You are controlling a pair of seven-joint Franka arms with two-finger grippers.
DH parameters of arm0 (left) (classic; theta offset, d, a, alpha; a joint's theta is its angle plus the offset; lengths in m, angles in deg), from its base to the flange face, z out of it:
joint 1: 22.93 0.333 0 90
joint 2: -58.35 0 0 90
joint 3: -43.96 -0.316 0.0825 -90
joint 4: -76.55 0 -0.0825 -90
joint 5: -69.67 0.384 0 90
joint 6: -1.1 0 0.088 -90
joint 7: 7.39 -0.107 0 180
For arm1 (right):
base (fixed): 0 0 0 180
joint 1: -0.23 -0.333 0 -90
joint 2: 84.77 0 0 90
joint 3: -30.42 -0.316 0.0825 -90
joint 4: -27.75 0 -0.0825 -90
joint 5: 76.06 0.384 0 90
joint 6: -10.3 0 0.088 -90
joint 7: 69.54 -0.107 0 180
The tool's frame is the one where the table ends.
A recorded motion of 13 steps. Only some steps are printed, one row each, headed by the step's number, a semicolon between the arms.
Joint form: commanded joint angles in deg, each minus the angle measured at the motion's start. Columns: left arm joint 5, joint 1, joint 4, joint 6, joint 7, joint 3, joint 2; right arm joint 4, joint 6, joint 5, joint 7, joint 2, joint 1, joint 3.
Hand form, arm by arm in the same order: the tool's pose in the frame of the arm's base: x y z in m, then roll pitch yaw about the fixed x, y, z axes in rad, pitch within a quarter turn. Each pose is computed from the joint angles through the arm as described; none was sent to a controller.
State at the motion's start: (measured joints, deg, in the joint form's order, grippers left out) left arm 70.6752 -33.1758 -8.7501 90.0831 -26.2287 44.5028 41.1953; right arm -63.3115 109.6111 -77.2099 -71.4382 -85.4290 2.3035 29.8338
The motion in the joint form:
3: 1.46 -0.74 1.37 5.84 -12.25 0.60 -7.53; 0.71 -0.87 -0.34 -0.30 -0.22 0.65 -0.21
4: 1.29 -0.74 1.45 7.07 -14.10 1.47 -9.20; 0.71 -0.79 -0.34 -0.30 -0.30 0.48 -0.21
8: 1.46 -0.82 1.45 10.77 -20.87 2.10 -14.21; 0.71 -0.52 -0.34 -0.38 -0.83 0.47 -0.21
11: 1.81 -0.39 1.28 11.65 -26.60 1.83 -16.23; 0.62 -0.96 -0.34 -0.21 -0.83 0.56 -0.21
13: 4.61 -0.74 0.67 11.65 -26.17 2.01 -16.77; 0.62 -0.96 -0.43 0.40 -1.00 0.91 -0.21
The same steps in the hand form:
3: 0.6438 -0.1320 0.4165 3.0437 0.2227 -0.7732; 0.5733 -0.0218 0.6269 3.1205 -0.1267 -0.0685
4: 0.6469 -0.1418 0.3992 3.0242 0.2187 -0.8221; 0.5740 -0.0201 0.6262 3.1205 -0.1267 -0.0655
8: 0.6566 -0.1512 0.3446 2.9786 0.2159 -0.9596; 0.5771 -0.0201 0.6213 3.1206 -0.1222 -0.0666
11: 0.6597 -0.1435 0.3204 2.9450 0.2187 -1.0545; 0.5763 -0.0210 0.6198 3.1200 -0.1129 -0.0653
13: 0.6569 -0.1446 0.3097 2.9602 0.2637 -1.0756; 0.5770 -0.0247 0.6181 3.1171 -0.1097 -0.0605

